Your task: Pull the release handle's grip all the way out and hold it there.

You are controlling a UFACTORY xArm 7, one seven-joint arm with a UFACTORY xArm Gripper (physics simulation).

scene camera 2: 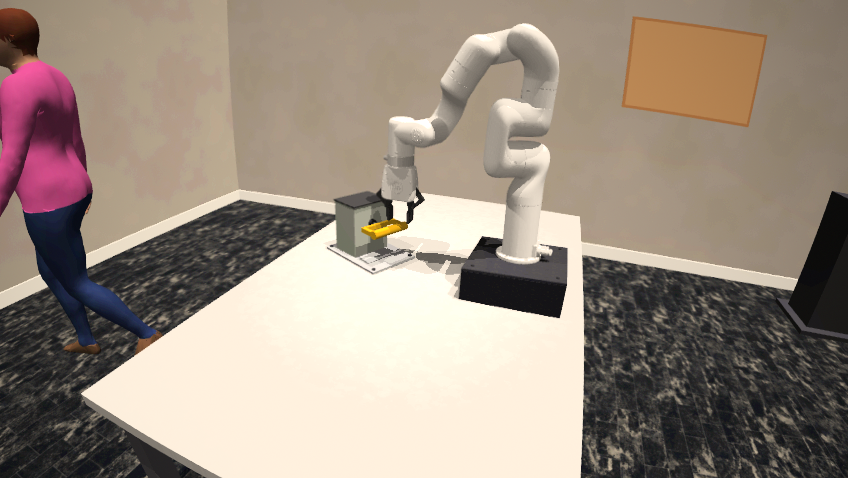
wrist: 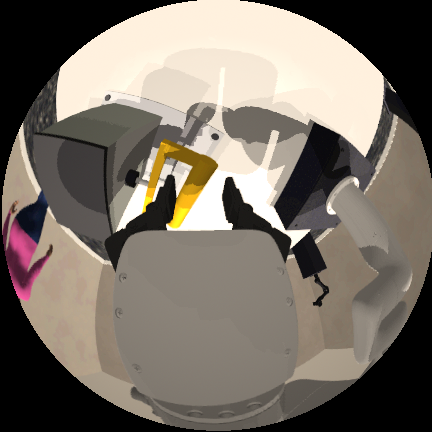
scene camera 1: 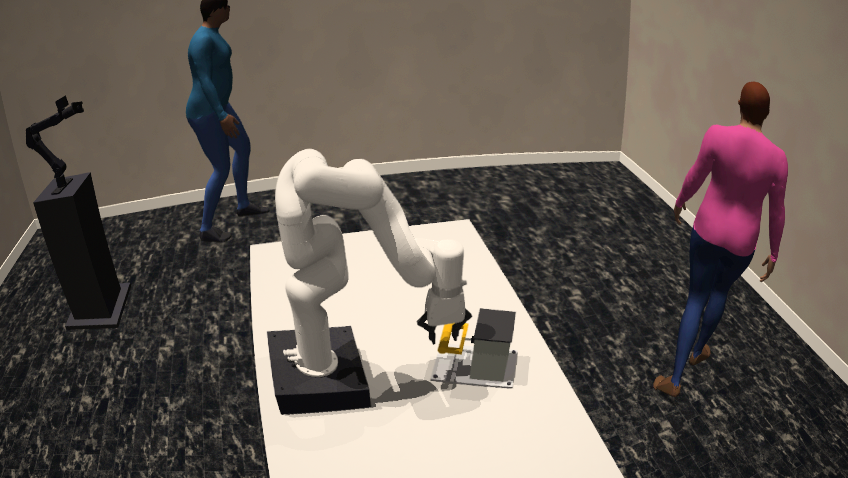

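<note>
The release handle's yellow grip [scene camera 1: 454, 350] [scene camera 2: 387, 231] [wrist: 192, 194] is a rectangular frame in front of a grey-green housing [scene camera 1: 491, 359] [scene camera 2: 352, 232] [wrist: 70, 175] with a dark lid. A gap with thin rods shows between grip and housing. My gripper [scene camera 1: 444, 340] [scene camera 2: 399, 220] [wrist: 199, 185] points down, partly open and empty. In the wrist view one finger overlaps the opening of the frame and the other is outside, with the outer bar between them. The fingertips are near the grip's height; I cannot tell whether they reach below the bar's top.
The housing stands on a light base plate [scene camera 2: 380, 267] on the white table [scene camera 1: 332, 445] [scene camera 2: 356, 368]. My arm's black base [scene camera 1: 323, 399] [scene camera 2: 510, 292] stands opposite. A person in pink [scene camera 1: 736, 184] [scene camera 2: 44, 136], a person in teal [scene camera 1: 207, 77] and a black pedestal [scene camera 1: 77, 255] are beyond the table.
</note>
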